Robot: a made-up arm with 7 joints.
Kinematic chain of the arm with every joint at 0, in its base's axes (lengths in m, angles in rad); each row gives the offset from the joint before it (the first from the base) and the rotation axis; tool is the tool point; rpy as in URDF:
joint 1: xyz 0 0 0 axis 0.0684 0.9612 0.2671
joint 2: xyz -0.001 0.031 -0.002 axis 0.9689 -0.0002 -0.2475
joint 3: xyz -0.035 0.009 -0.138 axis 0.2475 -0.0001 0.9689
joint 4: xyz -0.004 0 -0.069 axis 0.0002 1 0
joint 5: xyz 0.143 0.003 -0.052 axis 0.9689 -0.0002 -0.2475
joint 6: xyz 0.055 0 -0.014 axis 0.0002 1 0
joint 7: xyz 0.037 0 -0.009 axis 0.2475 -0.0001 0.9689
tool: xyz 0 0 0 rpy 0 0.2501 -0.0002
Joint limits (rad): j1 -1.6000..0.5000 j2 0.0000..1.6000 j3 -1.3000..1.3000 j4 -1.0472..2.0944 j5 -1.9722..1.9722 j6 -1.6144..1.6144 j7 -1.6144..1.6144
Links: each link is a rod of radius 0.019 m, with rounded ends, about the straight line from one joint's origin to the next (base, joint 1, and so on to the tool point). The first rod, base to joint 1, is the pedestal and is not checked.
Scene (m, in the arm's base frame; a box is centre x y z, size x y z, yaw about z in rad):
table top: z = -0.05
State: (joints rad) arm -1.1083 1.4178 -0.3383 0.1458 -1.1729 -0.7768 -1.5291
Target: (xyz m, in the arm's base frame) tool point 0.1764 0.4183 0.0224
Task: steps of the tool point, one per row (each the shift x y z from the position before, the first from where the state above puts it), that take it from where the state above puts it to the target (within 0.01 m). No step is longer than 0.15 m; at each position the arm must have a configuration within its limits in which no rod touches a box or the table.
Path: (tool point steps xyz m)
1: 0.0000 0.0899 -0.0586
2: -0.0430 0.0814 -0.0434
3: -0.0709 0.0603 -0.0125

